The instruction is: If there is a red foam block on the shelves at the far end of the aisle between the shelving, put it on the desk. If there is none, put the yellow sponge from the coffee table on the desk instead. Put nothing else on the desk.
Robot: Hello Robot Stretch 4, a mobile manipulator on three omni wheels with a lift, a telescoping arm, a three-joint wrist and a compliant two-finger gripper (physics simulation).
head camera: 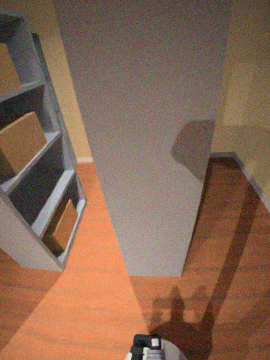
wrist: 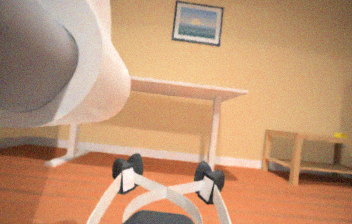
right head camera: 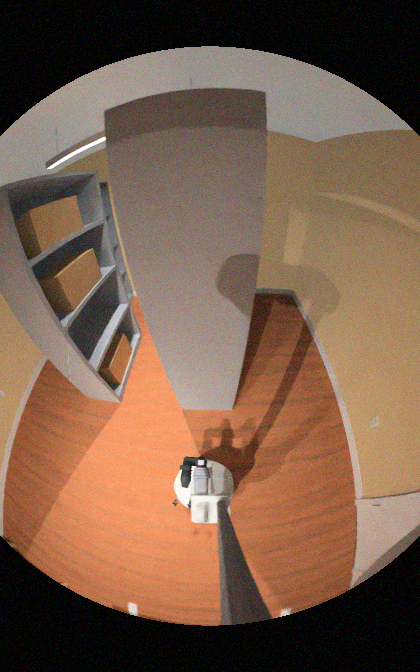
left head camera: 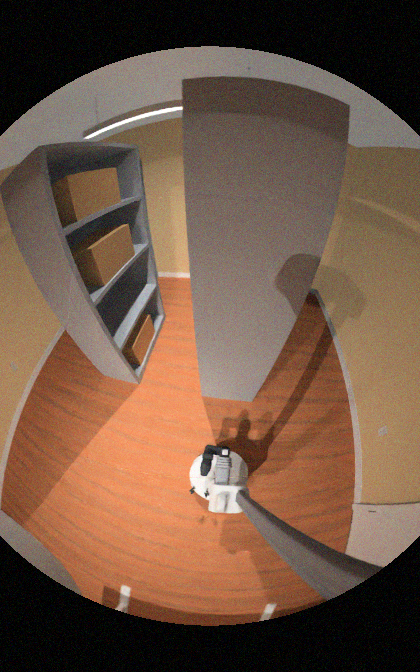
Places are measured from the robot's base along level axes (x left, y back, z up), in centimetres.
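Pixels of known places: gripper, fingertip midpoint: [wrist: 169,169].
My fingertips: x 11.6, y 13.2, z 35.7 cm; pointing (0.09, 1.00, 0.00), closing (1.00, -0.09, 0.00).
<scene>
Behind a point stands the place of what it marks.
My gripper [wrist: 169,169] @(z 35.7, x 11.6, y 13.2 cm) is open and empty in the wrist view, its dark fingertips well apart. Beyond it the pale desk [wrist: 200,91] @(z 66.8, x 43.1, y 159.3 cm) stands against the wall, partly hidden by a rounded white robot part. The yellow sponge [wrist: 340,135] @(z 44.5, x 190.4, y 178.3 cm) lies on the wooden coffee table [wrist: 295,165] @(z 14.3, x 131.8, y 158.5 cm) at the right edge. In the head views, a grey shelf unit [head camera: 25,245] @(z 43.6, x 96.9, y -70.1 cm) [left head camera: 52,260] [right head camera: 62,350] on the left holds brown boxes. A tall grey end panel [head camera: 145,150] @(z 120.1, x 0.3, y -66.6 cm) [left head camera: 250,200] [right head camera: 190,225] stands right of it, with the aisle between them. No red foam block shows; the far shelves are mostly hidden.
The tall panel is close ahead of the robot's white base [left head camera: 220,475] [right head camera: 204,487]. A strip of wooden floor [head camera: 95,195] @(z -2.7, x 71.6, y -171.8 cm) runs between panel and shelf unit to the back wall. Another strip lies between panel and right wall [left head camera: 390,325] [right head camera: 370,325]. A framed picture [wrist: 198,24] @(z 150.6, x 44.4, y 219.9 cm) hangs above the desk.
</scene>
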